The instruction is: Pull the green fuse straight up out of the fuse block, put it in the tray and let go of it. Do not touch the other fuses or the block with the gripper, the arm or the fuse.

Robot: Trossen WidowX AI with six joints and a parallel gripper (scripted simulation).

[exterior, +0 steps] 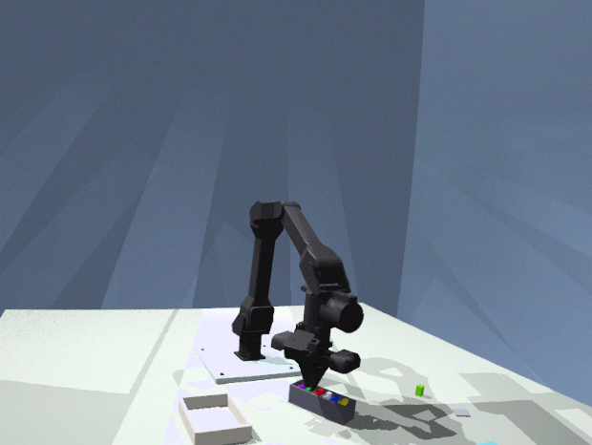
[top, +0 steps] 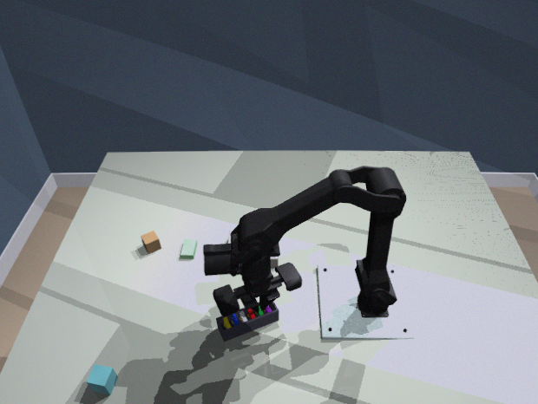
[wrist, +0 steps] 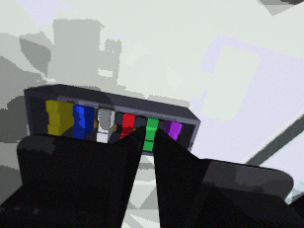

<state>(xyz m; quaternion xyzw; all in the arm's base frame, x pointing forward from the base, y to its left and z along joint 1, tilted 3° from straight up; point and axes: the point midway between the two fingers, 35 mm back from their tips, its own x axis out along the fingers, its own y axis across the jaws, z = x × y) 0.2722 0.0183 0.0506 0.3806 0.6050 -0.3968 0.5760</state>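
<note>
Now: the tray 2 cm ahead of my gripper tip, 21 cm to the right of it and 3 cm below it. Also, from my gripper tip: green fuse (1 cm below); flat green block (19 cm ahead, 22 cm to the right, 3 cm below); cyan cube (33 cm ahead, 16 cm to the left, 2 cm below).
</note>
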